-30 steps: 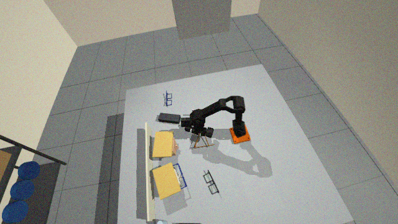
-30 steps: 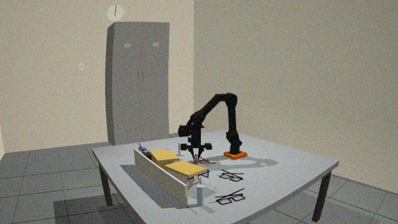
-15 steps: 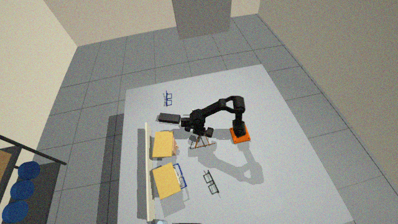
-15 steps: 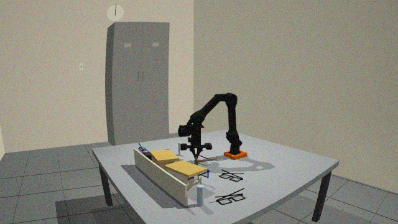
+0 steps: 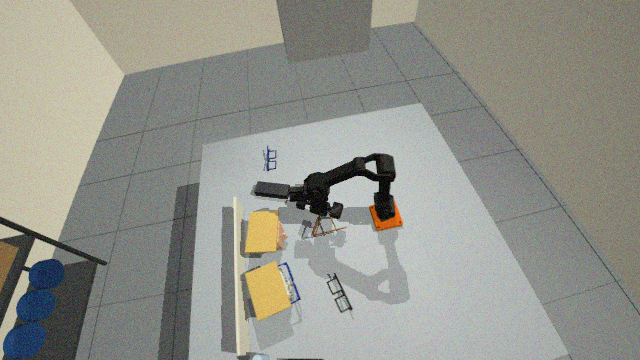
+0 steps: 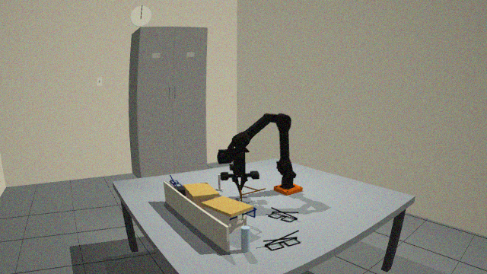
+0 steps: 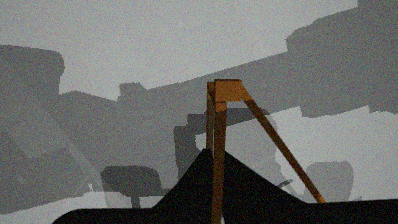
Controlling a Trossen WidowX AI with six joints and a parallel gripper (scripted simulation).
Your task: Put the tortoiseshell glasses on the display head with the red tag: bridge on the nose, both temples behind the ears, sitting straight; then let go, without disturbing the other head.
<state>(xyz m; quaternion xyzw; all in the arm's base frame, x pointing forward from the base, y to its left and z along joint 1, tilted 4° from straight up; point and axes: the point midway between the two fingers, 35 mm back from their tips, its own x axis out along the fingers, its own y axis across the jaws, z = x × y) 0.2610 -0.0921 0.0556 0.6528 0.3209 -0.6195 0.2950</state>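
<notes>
Now: gripper tip 22 cm to the left of the dark case, 17 cm short of it and 2 cm above it. Also, from my gripper tip: white board 38 cm ahead, 11 cm to the left, 2 cm above.
</notes>
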